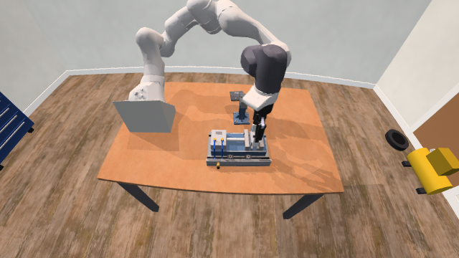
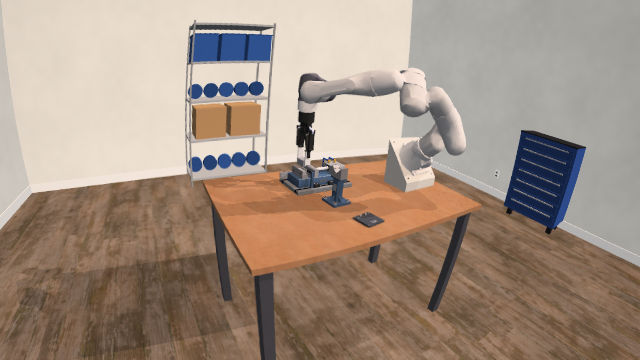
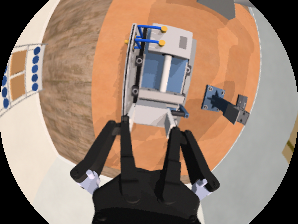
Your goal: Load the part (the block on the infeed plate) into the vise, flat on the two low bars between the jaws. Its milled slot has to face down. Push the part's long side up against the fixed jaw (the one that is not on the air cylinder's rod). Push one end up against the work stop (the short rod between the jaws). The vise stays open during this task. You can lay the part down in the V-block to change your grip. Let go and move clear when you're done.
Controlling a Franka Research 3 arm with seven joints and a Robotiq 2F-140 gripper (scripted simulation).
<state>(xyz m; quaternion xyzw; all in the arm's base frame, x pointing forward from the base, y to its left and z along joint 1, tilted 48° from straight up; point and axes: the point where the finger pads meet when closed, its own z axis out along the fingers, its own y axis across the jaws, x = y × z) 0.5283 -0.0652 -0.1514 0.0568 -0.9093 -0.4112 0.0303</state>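
Now: hand 30 mm above the part. The rest, counted from my hand: fixed jaw (60 mm below, 30 mm ahead, 20 mm to the left); air cylinder (160 mm behind, 60 mm below, 10 mm to the left); vise (100 mm below, 70 mm behind, 20 mm to the left).
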